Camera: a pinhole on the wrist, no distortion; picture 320 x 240 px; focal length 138.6 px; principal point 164.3 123.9 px. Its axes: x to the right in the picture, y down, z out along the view. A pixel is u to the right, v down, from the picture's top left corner.
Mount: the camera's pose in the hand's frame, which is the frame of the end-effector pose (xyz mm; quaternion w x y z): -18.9 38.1 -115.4 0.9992 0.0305 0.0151 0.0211
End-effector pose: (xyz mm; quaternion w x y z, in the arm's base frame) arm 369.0 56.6 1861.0 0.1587 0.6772 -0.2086 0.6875
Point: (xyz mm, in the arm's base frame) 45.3 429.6 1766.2
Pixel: behind the camera
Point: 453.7 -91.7 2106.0
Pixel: 300.5 141.8
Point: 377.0 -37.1 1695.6
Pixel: 42.2 180.9
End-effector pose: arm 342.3 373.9 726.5 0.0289 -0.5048 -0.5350 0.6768
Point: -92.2 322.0 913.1
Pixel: 179.1 21.1
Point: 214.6 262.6 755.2
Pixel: 157.8 95.4
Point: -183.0 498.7 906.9
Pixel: outside the picture
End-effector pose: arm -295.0 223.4 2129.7 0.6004 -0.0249 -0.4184 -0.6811
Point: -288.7 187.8 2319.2
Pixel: 257.3 171.7
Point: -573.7 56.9 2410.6
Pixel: 309.5 73.2
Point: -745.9 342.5 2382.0
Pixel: 201.5 65.9
